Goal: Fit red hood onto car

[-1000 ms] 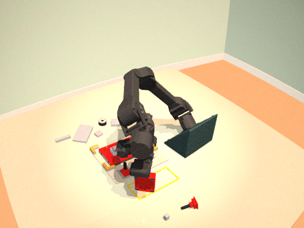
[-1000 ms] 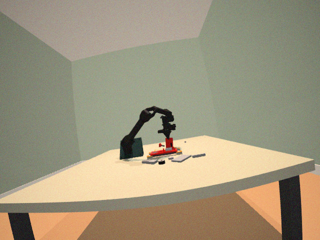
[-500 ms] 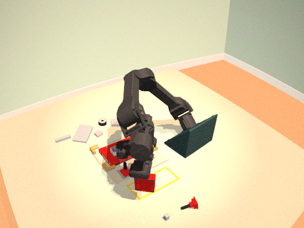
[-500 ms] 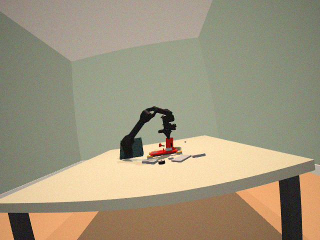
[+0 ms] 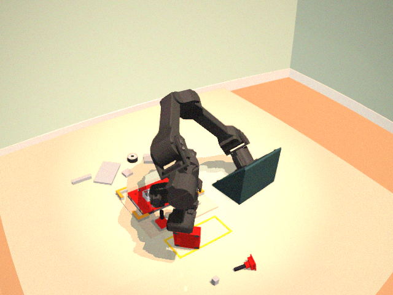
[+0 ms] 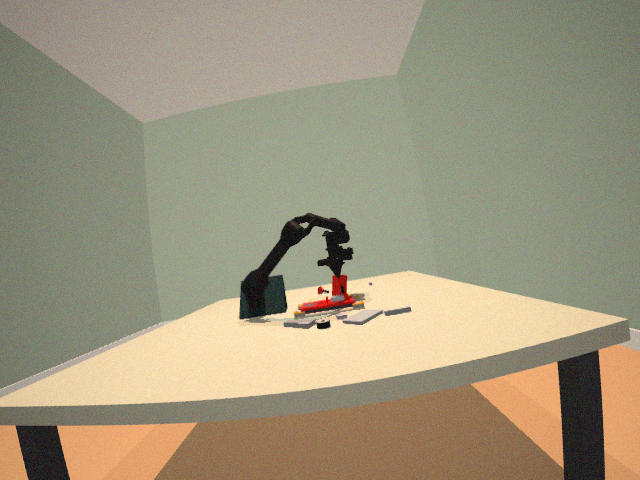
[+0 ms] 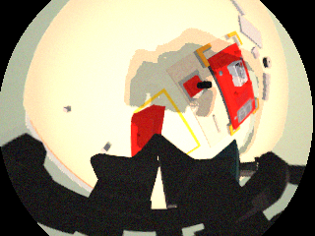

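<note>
Now: the red hood 3 cm below my gripper tip and 1 cm to the left of it. Round my gripper tip: black wheel 43 cm to the right, 15 cm behind, 8 cm below; then grey engine block 20 cm to the right, 6 cm below, 6 cm behind.
</note>
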